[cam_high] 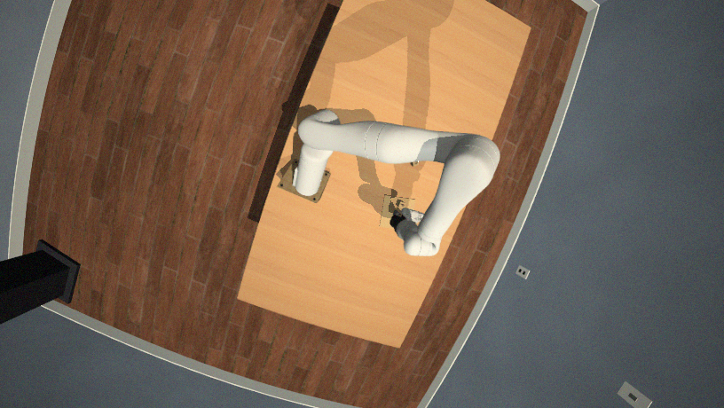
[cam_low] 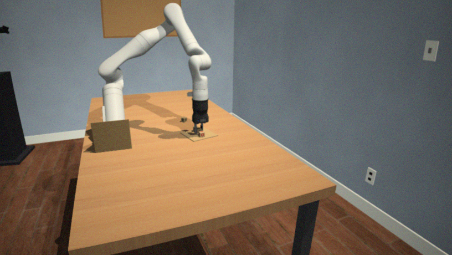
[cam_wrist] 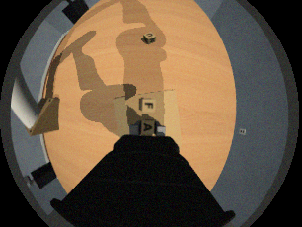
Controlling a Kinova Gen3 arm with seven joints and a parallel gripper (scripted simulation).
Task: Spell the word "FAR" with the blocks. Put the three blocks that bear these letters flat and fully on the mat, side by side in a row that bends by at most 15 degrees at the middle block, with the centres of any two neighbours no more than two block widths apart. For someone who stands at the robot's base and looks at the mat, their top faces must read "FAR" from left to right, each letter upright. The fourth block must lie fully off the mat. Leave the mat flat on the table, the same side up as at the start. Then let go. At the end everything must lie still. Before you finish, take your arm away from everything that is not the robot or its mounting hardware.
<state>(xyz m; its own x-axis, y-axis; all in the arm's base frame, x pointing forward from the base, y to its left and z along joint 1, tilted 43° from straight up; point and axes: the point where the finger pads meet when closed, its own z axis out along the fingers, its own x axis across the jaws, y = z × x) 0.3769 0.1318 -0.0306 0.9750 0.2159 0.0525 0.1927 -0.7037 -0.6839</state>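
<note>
Right now my hand is 30 mm above the tan mat.
</note>
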